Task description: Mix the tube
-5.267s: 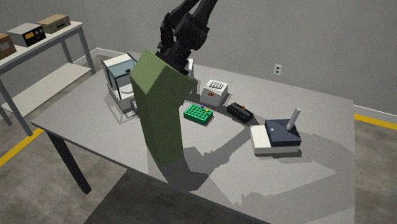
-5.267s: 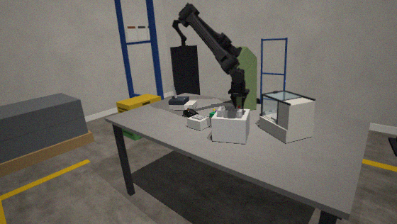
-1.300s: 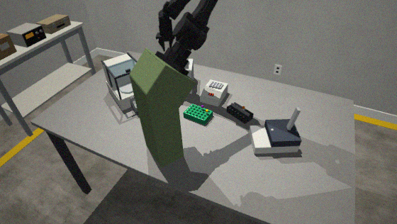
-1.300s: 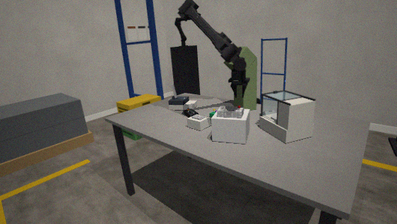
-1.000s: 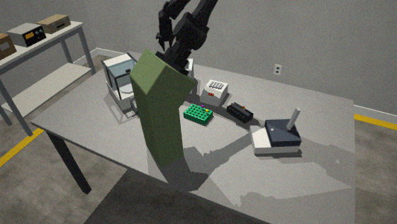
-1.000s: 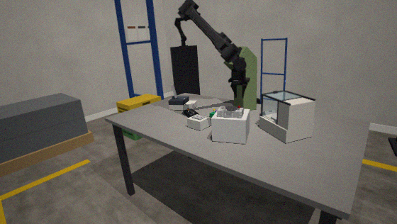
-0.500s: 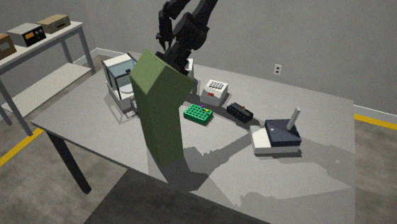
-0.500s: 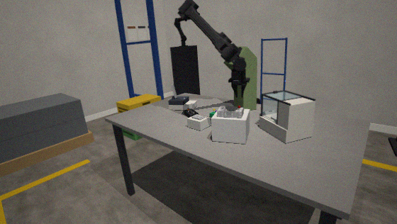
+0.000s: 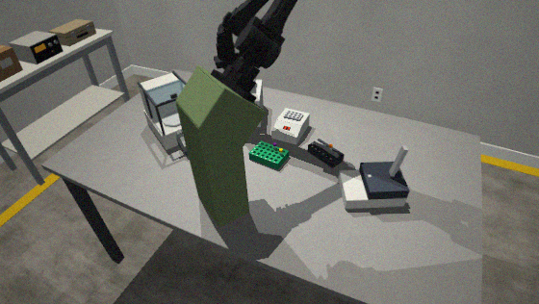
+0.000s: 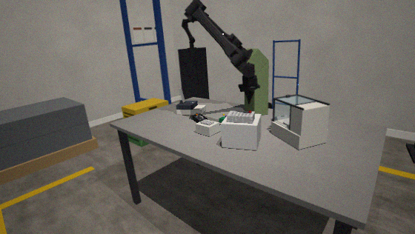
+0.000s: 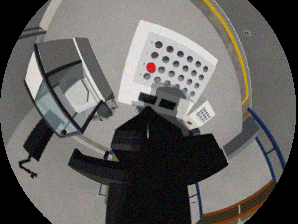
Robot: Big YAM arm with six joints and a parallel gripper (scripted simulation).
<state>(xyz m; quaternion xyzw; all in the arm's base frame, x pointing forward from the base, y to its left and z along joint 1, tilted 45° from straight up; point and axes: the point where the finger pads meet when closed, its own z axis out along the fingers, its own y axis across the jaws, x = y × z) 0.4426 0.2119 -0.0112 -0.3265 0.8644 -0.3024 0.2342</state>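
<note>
Right now the green start key is 140 mm below my hand, 100 mm behind it and 60 mm to the right of it. Also, from my hand: dry block DB (260 mm to the right, 180 mm below, 10 mm behind); tube B (60 mm below, 50 mm ahead, 30 mm to the left); grey shaking block (70 mm ahead, 60 mm below, 10 mm to the right).
</note>
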